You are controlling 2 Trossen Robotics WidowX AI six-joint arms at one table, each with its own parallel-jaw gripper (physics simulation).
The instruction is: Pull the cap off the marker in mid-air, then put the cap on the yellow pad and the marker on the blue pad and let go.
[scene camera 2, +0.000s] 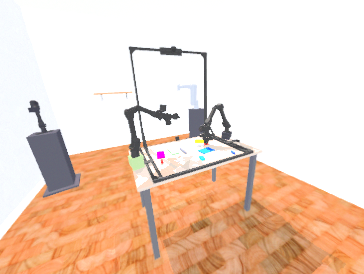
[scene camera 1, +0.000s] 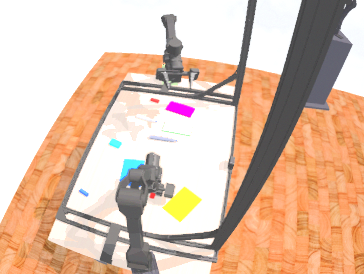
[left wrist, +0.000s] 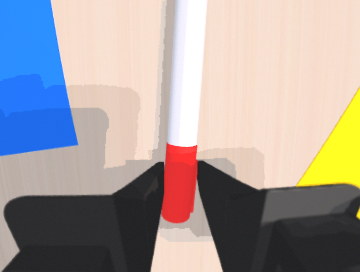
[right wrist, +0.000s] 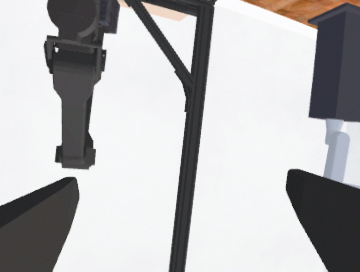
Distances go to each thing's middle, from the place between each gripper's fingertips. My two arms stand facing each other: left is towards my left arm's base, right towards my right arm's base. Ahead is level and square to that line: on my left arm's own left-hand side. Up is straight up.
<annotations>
Right now my right hand is 30 mm past the yellow pad [scene camera 1: 184,201], 350 mm to the right of it and 350 mm above it.
I see my left gripper 130 mm past the yellow pad and 50 mm to the right of it.
</annotations>
